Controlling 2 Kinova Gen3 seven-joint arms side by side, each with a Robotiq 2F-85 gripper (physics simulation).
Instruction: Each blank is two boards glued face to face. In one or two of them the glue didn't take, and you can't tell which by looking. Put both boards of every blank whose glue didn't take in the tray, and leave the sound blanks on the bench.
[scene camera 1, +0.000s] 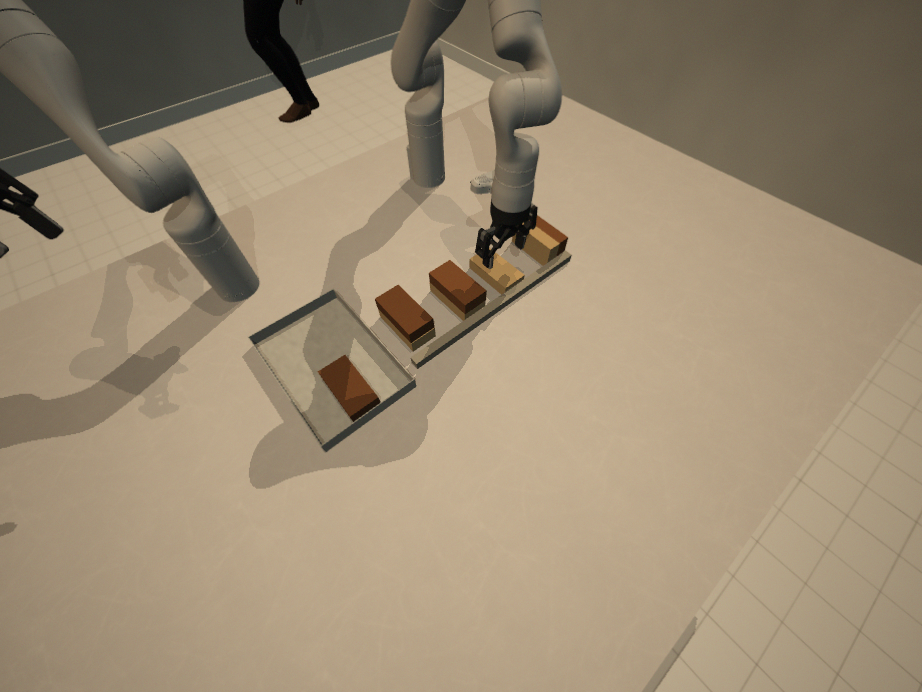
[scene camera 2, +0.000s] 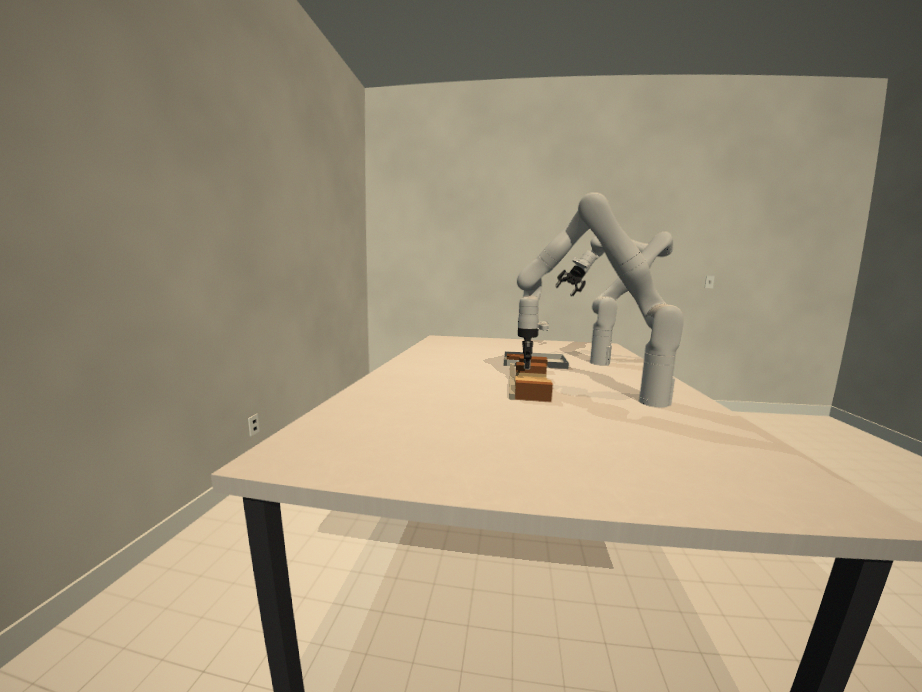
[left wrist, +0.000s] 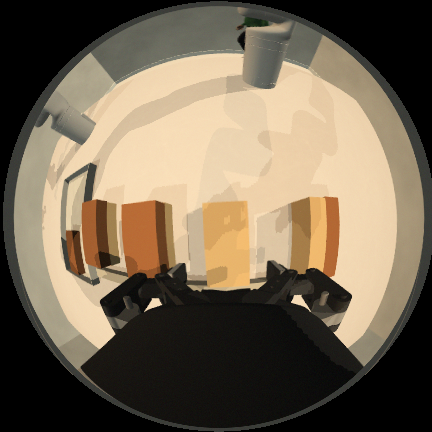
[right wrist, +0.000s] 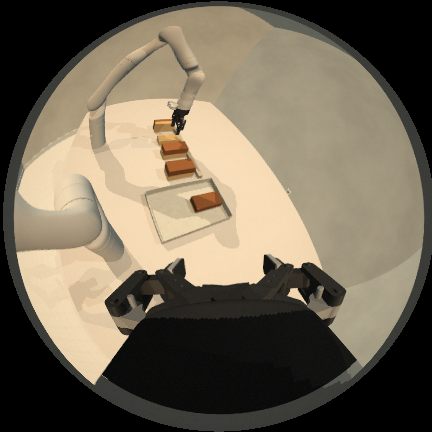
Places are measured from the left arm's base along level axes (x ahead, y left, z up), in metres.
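Where they show: left gripper, fingertip midpoint: (scene camera 1: 503, 256) (scene camera 2: 526, 366) (left wrist: 226, 271) (right wrist: 173, 129); right gripper, fingertip midpoint: (scene camera 1: 32, 244) (scene camera 2: 563, 291) (right wrist: 223, 265); left arm's base, origin of the base link: (scene camera 1: 429, 177) (scene camera 2: 653, 402) (left wrist: 258, 80) (right wrist: 98, 143); right arm's base, origin of the base link: (scene camera 1: 239, 286) (scene camera 2: 599, 363) (left wrist: 86, 133) (right wrist: 112, 247).
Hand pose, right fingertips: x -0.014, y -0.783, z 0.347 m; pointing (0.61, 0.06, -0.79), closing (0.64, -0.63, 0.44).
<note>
Things, the pixels of their top centre, and the offset from my right fingertips.
- dark brown board, middle of its top: (scene camera 1: 347, 384) (left wrist: 70, 251) (right wrist: 207, 199) (scene camera 2: 519, 355) dx +0.279, dy +0.140, dz -0.315 m
- tray, middle of its top: (scene camera 1: 328, 357) (left wrist: 68, 224) (right wrist: 189, 203) (scene camera 2: 534, 356) dx +0.206, dy +0.165, dz -0.317 m
- lone light board, middle of its top: (left wrist: 226, 246) (scene camera 1: 496, 266) (right wrist: 168, 136) dx +0.367, dy +0.552, dz -0.317 m
- far blank, middle of its top: (left wrist: 318, 241) (scene camera 1: 536, 232) (scene camera 2: 533, 379) (right wrist: 164, 121) dx +0.404, dy +0.669, dz -0.287 m
A dark brown board (scene camera 1: 347, 383) (left wrist: 73, 250) (right wrist: 206, 201) lies in the tray (scene camera 1: 294, 318). A lone light board (scene camera 1: 495, 276) (left wrist: 226, 240) (right wrist: 167, 139) lies flat in the row. Two blanks, the near one (scene camera 1: 402, 309) (left wrist: 93, 232) (right wrist: 180, 166) and its neighbour (scene camera 1: 454, 284) (left wrist: 140, 237) (right wrist: 174, 147), lie dark board up. The far blank (scene camera 1: 547, 242) (left wrist: 318, 235) stands on edge, light and dark boards side by side. My left gripper (scene camera 1: 504, 253) (scene camera 2: 527, 365) (left wrist: 226, 271) is open, pointing down over the light board. My right gripper (scene camera 1: 26, 239) (scene camera 2: 568, 289) (right wrist: 223, 265) is open, empty and raised high.
A low pale rail (scene camera 1: 450, 339) runs along the front ends of the row. The tray sits beside the row's near end, with low walls. The right arm's base (scene camera 1: 223, 271) stands behind the tray at the left. A person's legs (scene camera 1: 271, 52) show beyond the bench.
</note>
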